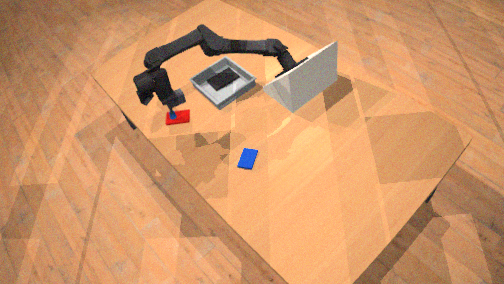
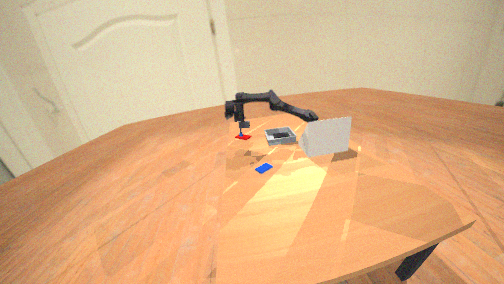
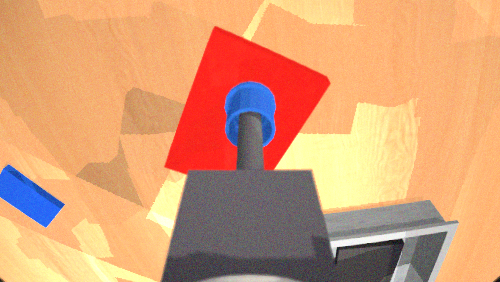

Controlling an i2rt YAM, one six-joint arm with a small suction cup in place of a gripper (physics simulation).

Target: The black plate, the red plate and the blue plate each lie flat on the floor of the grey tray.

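Frame: origin at the arm's base, x ahead, y left, z up, level; centimetres.
Seen in the pictures: hand, tool point: (image 1: 173, 118) (image 2: 241, 137) (image 3: 250, 96); arm's base, link origin: (image 1: 291, 68) (image 2: 317, 131).
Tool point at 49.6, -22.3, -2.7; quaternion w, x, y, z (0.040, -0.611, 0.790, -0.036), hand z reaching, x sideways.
Note:
Offsets run from my tool point to a thing's top centre, as dx, dy, dz.
My suction cup (image 1: 172, 115) (image 2: 240, 134) (image 3: 250, 101) sits on the top face of the red plate {-1.5, +1.1, +1.5} (image 1: 182, 118) (image 2: 244, 137) (image 3: 223, 70) and holds it a little above the table, left of the grey tray {-31.2, -5.3, -3.9} (image 1: 235, 96) (image 2: 280, 142) (image 3: 377, 217). The black plate {-33.8, -8.6, -7.6} (image 1: 222, 78) (image 2: 281, 134) (image 3: 367, 250) lies flat on the tray's floor. The blue plate {-9.0, +33.8, -8.0} (image 1: 247, 158) (image 2: 264, 168) (image 3: 29, 196) lies flat on the table, nearer the front, apart from the tray.
A white slanted panel (image 1: 302, 83) (image 2: 327, 136) stands right of the tray, by the arm's base. The table's left edge runs close to the red plate.

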